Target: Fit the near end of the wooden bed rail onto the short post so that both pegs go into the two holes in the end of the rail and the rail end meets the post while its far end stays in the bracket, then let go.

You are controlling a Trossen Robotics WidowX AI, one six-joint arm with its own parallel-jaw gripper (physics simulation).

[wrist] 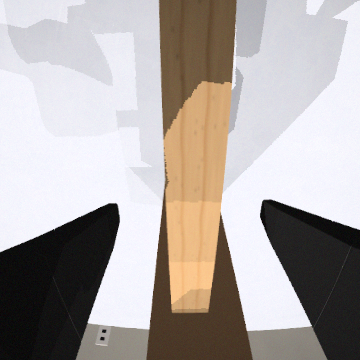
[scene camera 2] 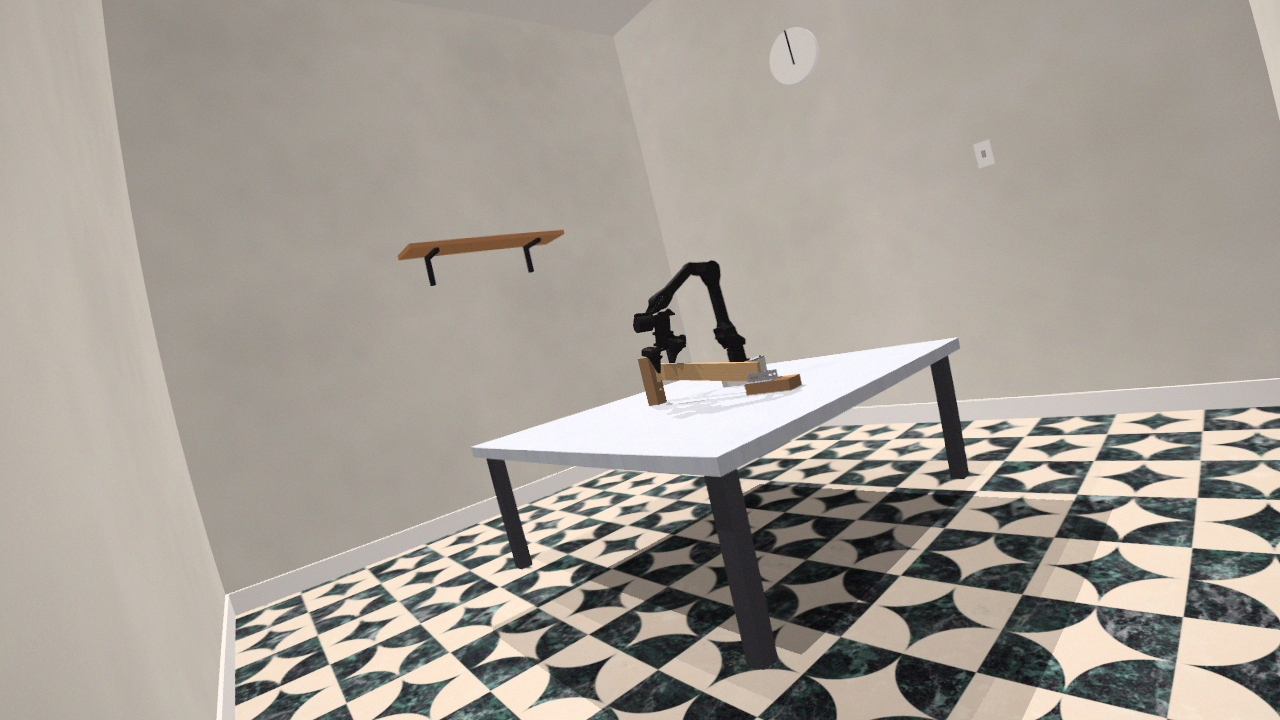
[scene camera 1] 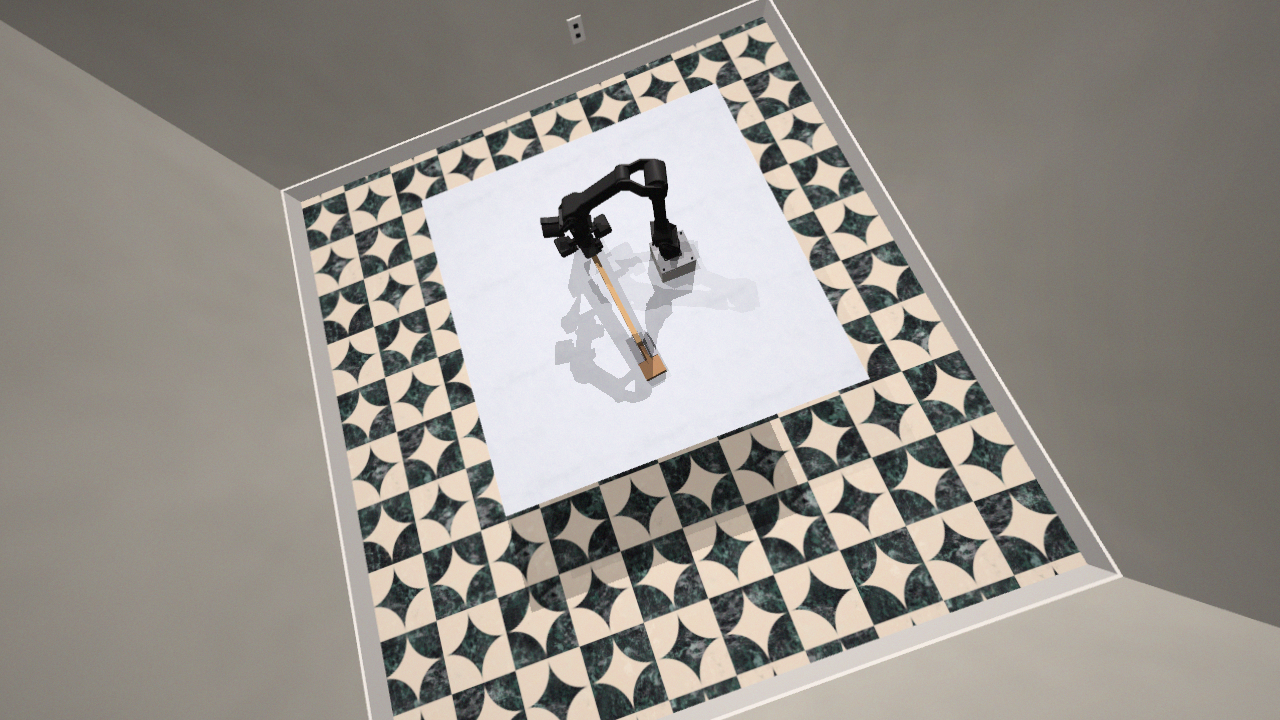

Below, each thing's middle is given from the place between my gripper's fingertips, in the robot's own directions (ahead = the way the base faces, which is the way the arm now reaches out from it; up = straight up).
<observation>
Right now the wooden bed rail (scene camera 2: pixel 714 371) is 170 mm to the left of my hand, 20 mm below it and 20 mm behind it.
</observation>
